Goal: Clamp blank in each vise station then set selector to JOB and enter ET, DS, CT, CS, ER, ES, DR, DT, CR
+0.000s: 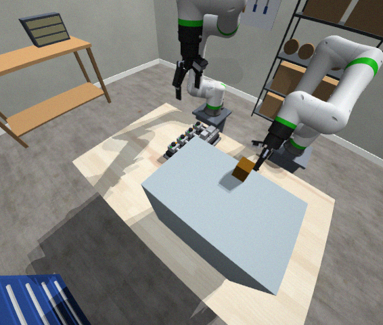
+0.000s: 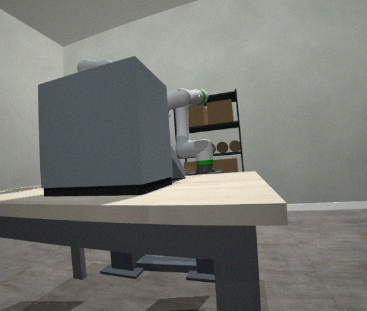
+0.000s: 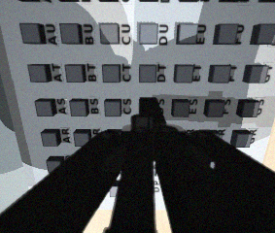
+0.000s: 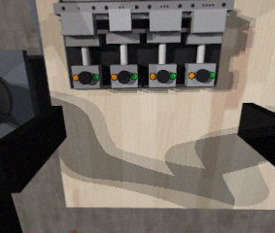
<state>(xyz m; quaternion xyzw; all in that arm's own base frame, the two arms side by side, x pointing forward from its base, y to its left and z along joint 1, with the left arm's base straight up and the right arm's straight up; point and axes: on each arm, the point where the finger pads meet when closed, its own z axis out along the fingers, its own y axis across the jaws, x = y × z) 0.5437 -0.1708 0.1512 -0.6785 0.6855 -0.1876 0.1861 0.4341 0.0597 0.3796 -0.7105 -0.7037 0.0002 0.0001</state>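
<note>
Now: left hand 10 mm past the key, 30 mm to the left of it and 50 mm above it. Also, from my left hand: selector 10 mm ahead, 170 mm to the right, 30 mm below; then key panel 40 mm ahead, 50 mm to the right, 70 mm below.
</note>
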